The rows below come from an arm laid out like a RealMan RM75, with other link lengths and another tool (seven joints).
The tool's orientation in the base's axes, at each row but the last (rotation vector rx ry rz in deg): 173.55 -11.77 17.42; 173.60 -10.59 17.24; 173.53 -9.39 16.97; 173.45 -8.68 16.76; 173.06 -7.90 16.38; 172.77 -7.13 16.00; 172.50 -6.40 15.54; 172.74 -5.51 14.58; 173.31 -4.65 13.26; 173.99 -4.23 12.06; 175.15 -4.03 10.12
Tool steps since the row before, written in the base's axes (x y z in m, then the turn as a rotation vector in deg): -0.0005 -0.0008 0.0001 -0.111 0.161 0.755; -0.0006 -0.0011 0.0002 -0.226 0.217 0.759; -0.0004 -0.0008 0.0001 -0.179 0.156 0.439; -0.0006 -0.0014 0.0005 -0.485 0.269 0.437; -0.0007 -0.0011 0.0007 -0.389 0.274 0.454; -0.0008 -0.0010 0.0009 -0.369 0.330 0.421; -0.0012 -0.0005 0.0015 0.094 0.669 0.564; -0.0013 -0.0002 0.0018 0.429 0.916 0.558; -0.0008 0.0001 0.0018 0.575 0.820 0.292; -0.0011 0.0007 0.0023 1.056 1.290 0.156; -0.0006 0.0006 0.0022 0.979 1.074 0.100
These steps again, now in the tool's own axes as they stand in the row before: -0.0004 0.0009 -0.0001 0.026 -0.086 -0.775; -0.0004 0.0012 -0.0002 -0.091 -0.126 -0.806; -0.0003 0.0008 -0.0001 -0.103 -0.097 -0.479; -0.0004 0.0015 -0.0005 -0.412 -0.176 -0.545; -0.0005 0.0012 -0.0007 -0.316 -0.189 -0.545; -0.0005 0.0012 -0.0009 -0.306 -0.250 -0.516; -0.0009 0.0008 -0.0016 0.153 -0.609 -0.617; -0.0010 0.0005 -0.0020 0.468 -0.879 -0.586; -0.0005 0.0001 -0.0019 0.576 -0.820 -0.292; -0.0008 -0.0004 -0.0025 1.013 -1.326 -0.140; -0.0004 -0.0004 -0.0023 0.939 -1.111 -0.075
